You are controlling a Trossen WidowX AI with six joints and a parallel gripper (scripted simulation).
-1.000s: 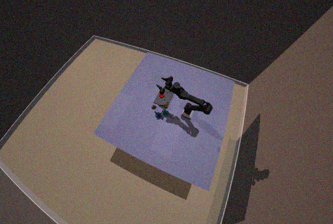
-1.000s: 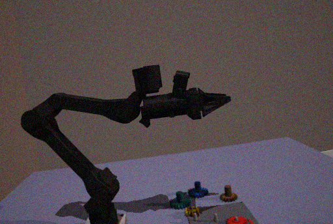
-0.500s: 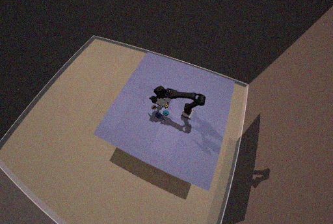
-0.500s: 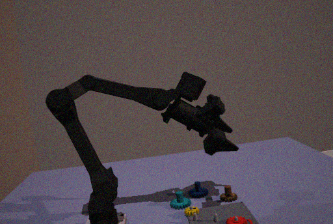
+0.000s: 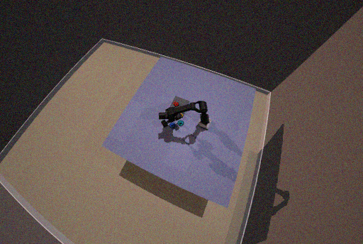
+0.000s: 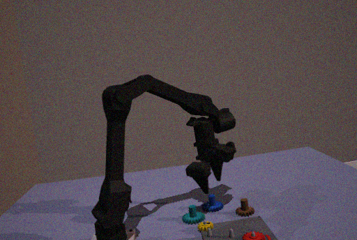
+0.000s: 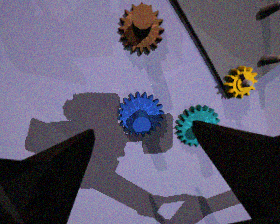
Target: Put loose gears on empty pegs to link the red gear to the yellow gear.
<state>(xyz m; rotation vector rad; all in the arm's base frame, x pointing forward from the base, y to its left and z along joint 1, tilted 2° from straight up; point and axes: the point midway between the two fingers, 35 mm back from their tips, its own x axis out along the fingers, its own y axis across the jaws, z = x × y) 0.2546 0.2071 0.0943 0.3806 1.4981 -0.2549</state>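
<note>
Right now my gripper tip is 50 mm above the blue gear and 10 mm past it. The rest, counted from my gripper tip: teal gear: 60 mm to the right, 60 mm behind, 50 mm below; then yellow gear: 130 mm to the right, 50 mm below, 20 mm behind; then brown gear: 90 mm ahead, 50 mm below, 40 mm to the right.
</note>
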